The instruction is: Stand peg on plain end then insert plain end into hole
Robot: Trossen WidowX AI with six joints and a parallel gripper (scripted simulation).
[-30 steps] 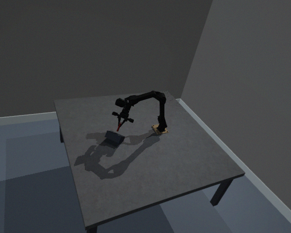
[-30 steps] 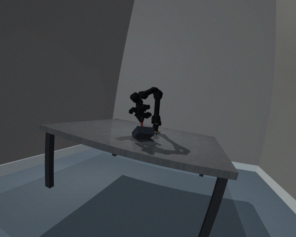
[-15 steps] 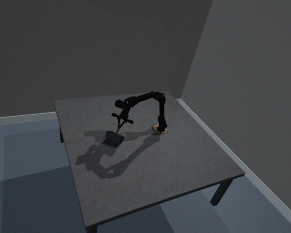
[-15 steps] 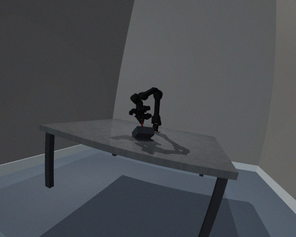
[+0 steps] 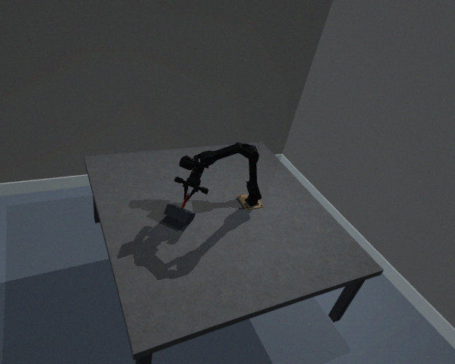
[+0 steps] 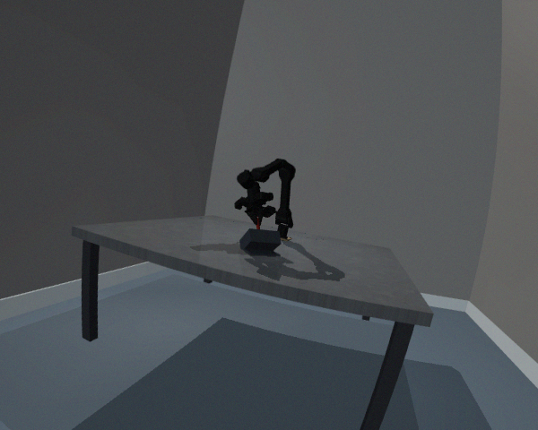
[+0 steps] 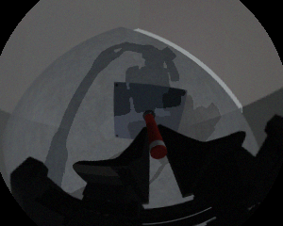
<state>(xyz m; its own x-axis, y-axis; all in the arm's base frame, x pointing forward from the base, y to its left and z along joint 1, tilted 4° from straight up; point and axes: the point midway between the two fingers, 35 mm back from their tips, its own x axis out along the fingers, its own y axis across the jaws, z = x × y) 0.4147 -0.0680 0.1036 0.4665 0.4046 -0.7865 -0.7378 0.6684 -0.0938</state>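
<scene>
Right now the sloped dark panel is 40 mm ahead of my gripper tip, 30 mm to the left of it and 60 mm below it. Also, from my gripper tip: red peg (10 mm behind, 10 mm to the right, 10 mm above).
</scene>
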